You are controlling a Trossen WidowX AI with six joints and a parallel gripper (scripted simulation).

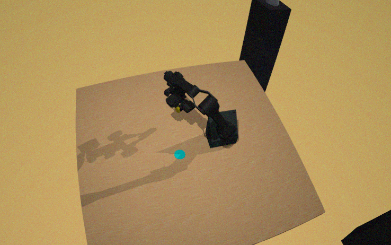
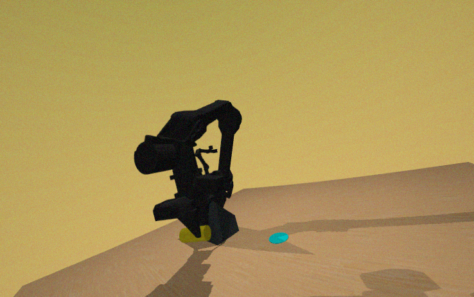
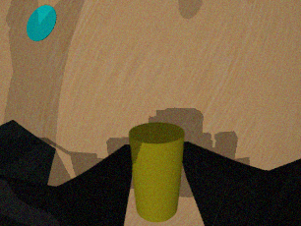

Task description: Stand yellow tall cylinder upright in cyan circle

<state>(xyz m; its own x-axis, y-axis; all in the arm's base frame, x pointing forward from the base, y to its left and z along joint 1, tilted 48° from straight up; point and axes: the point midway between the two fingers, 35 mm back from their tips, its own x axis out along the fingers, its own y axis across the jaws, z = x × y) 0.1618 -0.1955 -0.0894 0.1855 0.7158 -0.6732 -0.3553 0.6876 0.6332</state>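
My gripper tip is 20 mm past the yellow tall cylinder and 10 mm to the left of it. Also, from my gripper tip: cyan circle 200 mm to the left, 120 mm below, 70 mm ahead.
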